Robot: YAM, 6 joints.
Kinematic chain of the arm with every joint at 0, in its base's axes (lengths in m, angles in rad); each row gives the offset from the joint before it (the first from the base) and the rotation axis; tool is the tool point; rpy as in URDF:
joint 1: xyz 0 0 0.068 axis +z
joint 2: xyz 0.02 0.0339 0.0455 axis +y
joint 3: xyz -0.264 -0.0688 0 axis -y
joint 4: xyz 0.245 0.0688 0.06 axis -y
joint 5: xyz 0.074 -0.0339 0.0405 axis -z
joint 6: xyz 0.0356 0 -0.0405 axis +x
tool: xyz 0 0 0 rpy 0 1.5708 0
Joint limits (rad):
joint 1: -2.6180..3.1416
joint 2: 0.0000..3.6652
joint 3: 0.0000..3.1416
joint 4: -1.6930..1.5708
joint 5: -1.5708..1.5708
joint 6: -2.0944..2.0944
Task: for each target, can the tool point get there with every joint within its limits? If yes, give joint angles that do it. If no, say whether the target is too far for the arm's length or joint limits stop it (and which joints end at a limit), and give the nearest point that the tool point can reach.
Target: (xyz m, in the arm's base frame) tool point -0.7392 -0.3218 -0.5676
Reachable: no: too far | nearest point -0.4406 -0.2463 -0.2731 | short by 0.426 m
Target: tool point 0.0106 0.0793 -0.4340
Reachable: no: joint limits stop it (at a limit: joint 2) | nearest point 0.0149 0.1116 -0.3538 | short by 0.087 m
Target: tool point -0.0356 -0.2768 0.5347
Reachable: yes | joints -1.5761 1.4977 1.9621 -0.5294 1.2790 1.4436
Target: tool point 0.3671 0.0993 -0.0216
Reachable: yes | joints 0.3443 2.7336 1.7299 -1.3526 1.0240 -0.1968
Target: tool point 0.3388 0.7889 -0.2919
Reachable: no: too far | nearest point 0.2302 0.5361 -0.1589 | short by 0.306 m
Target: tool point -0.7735 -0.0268 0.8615
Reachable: no: too far | nearest point -0.4641 -0.0020 0.5544 | short by 0.437 m
